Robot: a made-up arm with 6 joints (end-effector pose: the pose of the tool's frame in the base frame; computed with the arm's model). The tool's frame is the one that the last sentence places. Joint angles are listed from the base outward.
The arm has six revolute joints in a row. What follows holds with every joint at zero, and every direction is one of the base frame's.
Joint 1 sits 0.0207 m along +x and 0.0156 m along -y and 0.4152 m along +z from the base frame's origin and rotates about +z.
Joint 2 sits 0.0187 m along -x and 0.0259 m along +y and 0.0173 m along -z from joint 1 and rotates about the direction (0.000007, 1, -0.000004).
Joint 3 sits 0.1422 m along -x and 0.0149 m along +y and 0.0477 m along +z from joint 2 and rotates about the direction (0.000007, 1, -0.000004).
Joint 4 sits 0.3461 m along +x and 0.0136 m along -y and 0.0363 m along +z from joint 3 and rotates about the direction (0.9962, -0.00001, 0.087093).
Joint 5 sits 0.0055 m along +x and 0.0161 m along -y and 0.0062 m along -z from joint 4 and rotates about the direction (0.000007, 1, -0.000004).
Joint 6 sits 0.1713 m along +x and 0.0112 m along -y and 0.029 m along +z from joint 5 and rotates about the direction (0.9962, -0.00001, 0.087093).
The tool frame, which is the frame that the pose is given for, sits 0.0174 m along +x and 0.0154 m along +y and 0.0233 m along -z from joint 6; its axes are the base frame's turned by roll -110.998, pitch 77.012 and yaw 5.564 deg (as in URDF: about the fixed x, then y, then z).
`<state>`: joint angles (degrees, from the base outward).
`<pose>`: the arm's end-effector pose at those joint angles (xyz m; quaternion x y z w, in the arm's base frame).
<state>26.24 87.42 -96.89 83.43 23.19 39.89</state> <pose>0.4545 0.3132 0.6717 0.1260 -0.3574 0.8287 0.4119</pose>
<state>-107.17 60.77 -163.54 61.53 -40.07 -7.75</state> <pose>0.0227 0.2363 1.0134 -0.8332 0.0770 -0.5154 0.1848</pose>
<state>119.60 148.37 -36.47 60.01 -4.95 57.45</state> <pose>0.0192 -0.0292 -0.0899 -0.1478 0.5932 0.7884 0.0685</pose>
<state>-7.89 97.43 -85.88 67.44 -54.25 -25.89</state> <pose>0.5240 -0.1955 0.5147 -0.4347 0.2672 0.2111 0.8337</pose>
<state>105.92 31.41 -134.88 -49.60 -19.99 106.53</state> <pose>0.0277 -0.3743 0.9812 -0.0834 -0.9623 0.2316 0.1158</pose>
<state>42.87 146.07 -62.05 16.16 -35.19 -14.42</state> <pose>0.2589 0.1839 -0.0510 0.5341 -0.3632 -0.7631 0.0237</pose>
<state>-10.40 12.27 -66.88 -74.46 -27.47 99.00</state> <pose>0.1162 0.1005 0.9307 -0.8822 -0.0696 0.2626 0.3845</pose>
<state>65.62 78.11 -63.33 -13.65 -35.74 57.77</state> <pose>0.1798 0.4713 0.5776 -0.4433 -0.3667 0.8004 0.1685</pose>
